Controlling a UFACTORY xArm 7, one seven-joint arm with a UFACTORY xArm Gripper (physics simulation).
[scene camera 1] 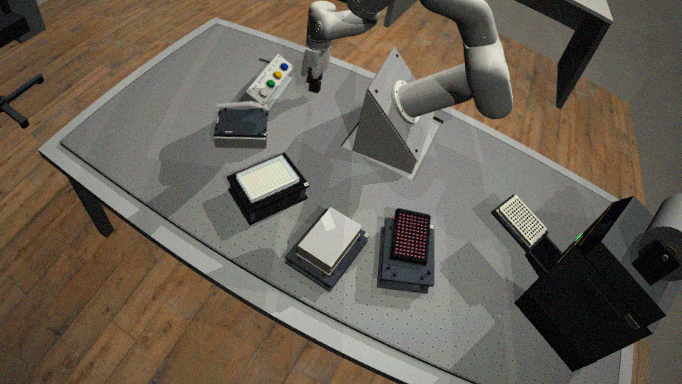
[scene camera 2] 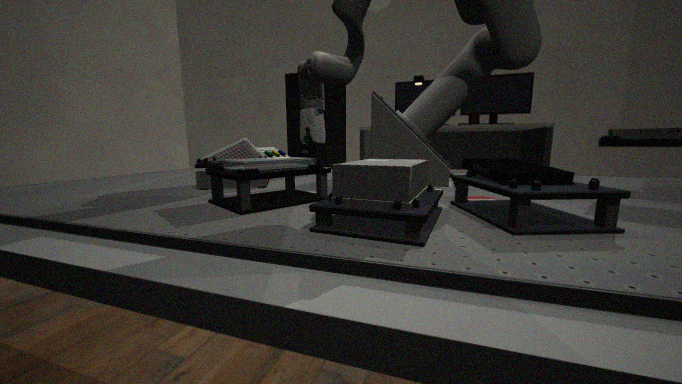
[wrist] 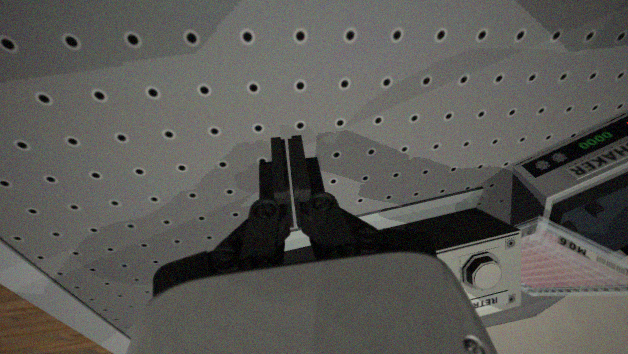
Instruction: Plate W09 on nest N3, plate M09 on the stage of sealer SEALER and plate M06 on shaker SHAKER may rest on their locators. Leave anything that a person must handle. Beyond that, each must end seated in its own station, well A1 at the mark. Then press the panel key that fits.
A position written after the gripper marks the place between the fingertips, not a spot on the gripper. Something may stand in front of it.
The gripper [scene camera 2: 315, 168] is shut and holds nothing. Further things: a black plate with red wells [scene camera 2: 501, 170], a white box-like plate [scene camera 1: 324, 247], a button box [scene camera 1: 278, 63] and a shaker [scene camera 2: 203, 181].
The black plate with red wells shows as well in scene camera 1 [scene camera 1: 410, 241]. The gripper shows as well in scene camera 1 [scene camera 1: 314, 91] and in the wrist view [wrist: 287, 156]. The button box shows as well in the wrist view [wrist: 461, 232]. The wrist view misses the black plate with red wells: it is out of frame. The wrist view does not show the white box-like plate: it is out of frame.
